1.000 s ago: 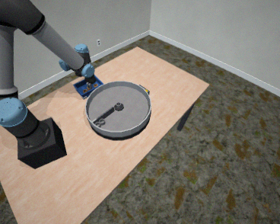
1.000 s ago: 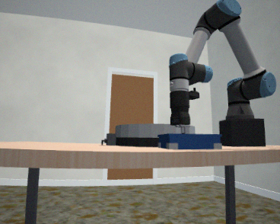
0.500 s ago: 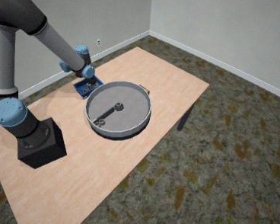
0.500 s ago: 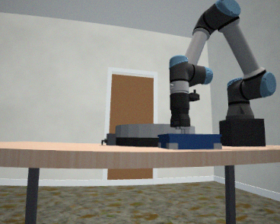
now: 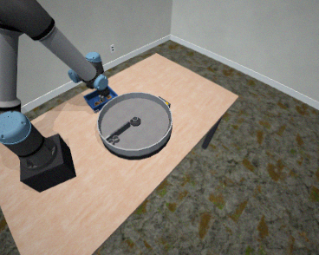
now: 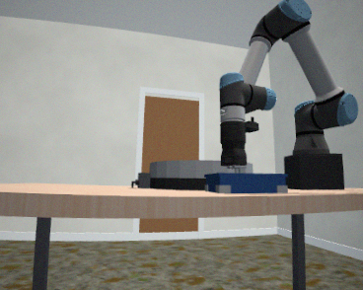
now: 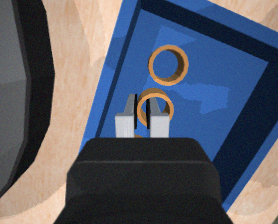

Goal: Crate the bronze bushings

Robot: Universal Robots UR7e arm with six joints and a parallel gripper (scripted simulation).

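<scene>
My hand is 10 mm short of the blue crate and 30 mm to the right of it. The rest, counted from my hand: grey turning table (20 mm behind, 310 mm to the right, 20 mm above).
</scene>
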